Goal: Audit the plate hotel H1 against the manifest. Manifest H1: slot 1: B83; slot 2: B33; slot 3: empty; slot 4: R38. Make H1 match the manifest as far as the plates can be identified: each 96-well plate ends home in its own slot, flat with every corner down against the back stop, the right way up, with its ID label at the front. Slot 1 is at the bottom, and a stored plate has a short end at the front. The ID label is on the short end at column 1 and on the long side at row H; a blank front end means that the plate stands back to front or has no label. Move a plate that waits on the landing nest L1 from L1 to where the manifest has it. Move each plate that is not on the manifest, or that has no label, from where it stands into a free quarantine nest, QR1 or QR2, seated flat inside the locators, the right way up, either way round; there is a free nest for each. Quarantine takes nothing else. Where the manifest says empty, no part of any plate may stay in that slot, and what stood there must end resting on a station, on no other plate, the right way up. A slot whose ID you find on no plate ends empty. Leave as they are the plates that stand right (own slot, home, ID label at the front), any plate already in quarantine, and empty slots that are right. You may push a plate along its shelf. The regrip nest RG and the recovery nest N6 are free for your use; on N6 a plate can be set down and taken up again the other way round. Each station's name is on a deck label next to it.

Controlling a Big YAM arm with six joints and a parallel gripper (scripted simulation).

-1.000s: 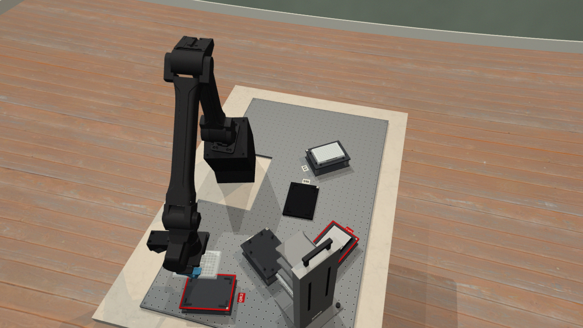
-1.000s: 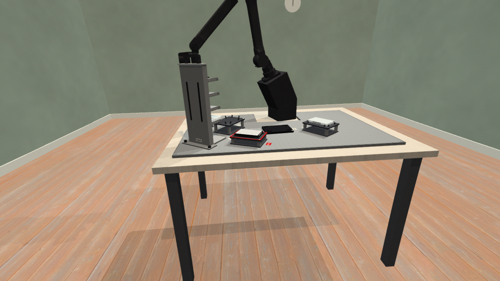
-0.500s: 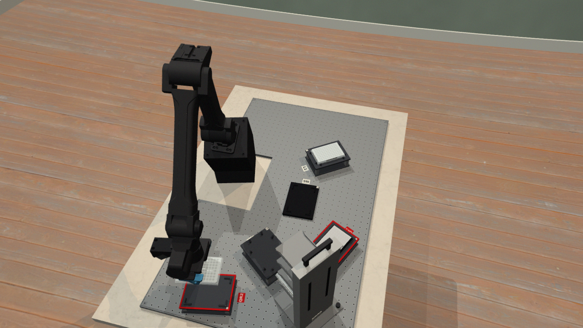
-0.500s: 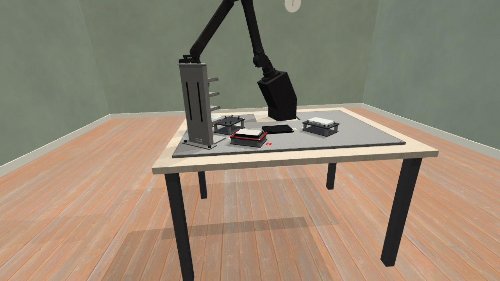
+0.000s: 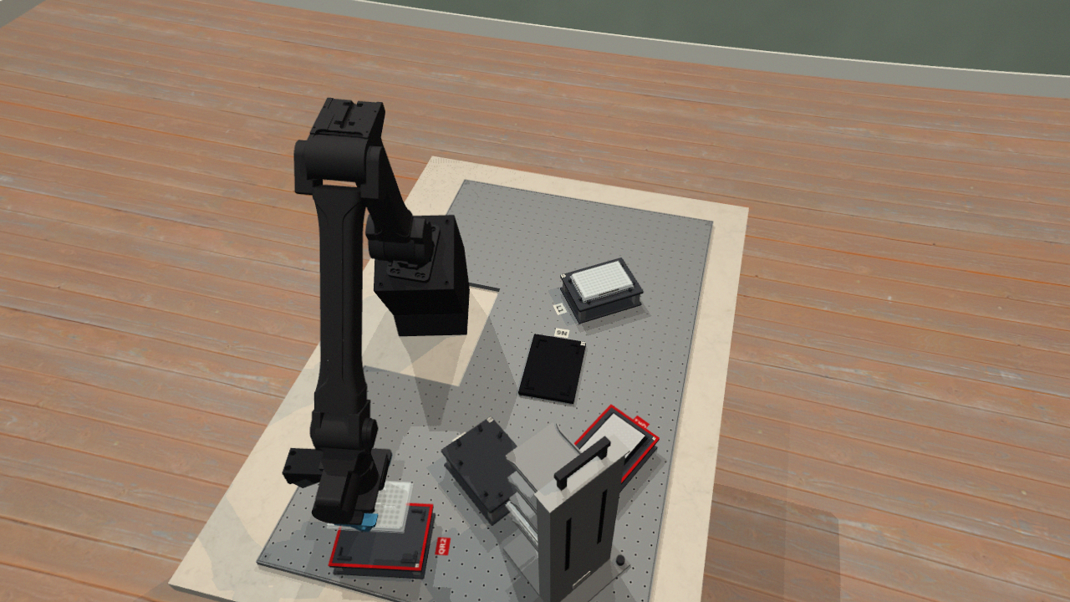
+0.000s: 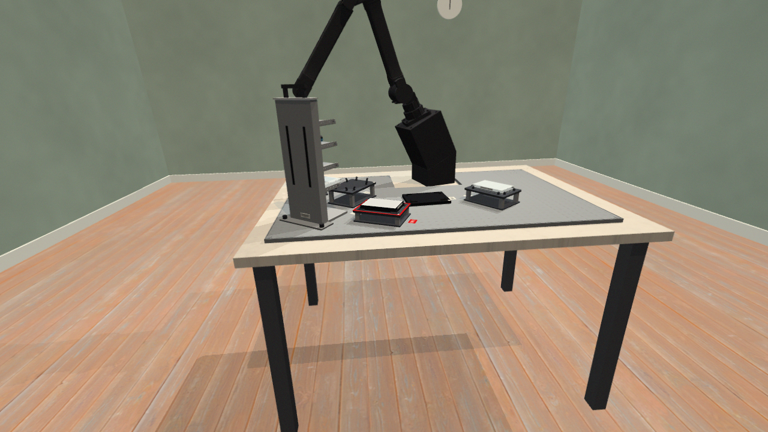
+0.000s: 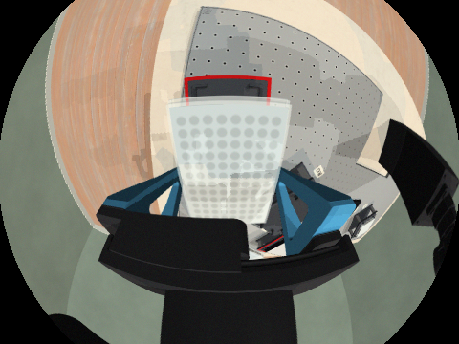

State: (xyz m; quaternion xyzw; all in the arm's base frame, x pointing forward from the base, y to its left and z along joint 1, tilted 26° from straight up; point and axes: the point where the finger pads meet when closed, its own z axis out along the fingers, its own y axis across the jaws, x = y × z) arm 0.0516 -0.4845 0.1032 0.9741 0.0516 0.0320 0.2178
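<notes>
Now: hand 120 mm above the red-edged quarantine nest QR2. Round my hand: plate hotel H1: 350 mm ahead, 10 mm to the right, 30 mm above; H1 deck label: 320 mm ahead, 150 mm to the left, 160 mm below; regrip nest RG: 170 mm ahead, 160 mm to the left, 100 mm below.
</notes>
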